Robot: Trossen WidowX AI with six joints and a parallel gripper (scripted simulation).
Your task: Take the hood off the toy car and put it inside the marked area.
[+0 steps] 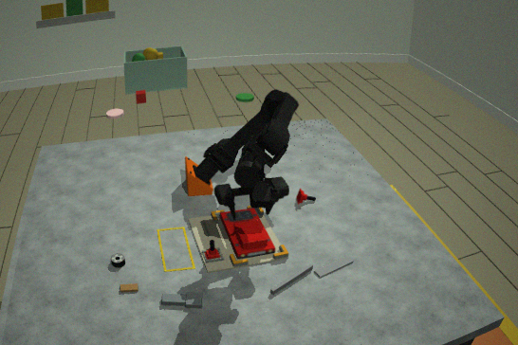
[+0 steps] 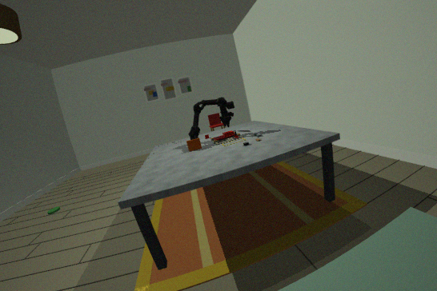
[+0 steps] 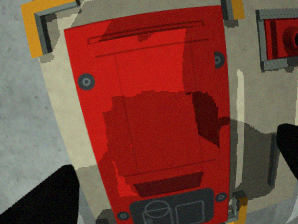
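My gripper tip is now 60 mm above the red hood. The rest, counted from my gripper tip: wooden block: 120 mm ahead, 360 mm to the right, 100 mm below; grey bar: 180 mm ahead, 60 mm to the left, 90 mm below; black wheel: 10 mm ahead, 380 mm to the right, 90 mm below.
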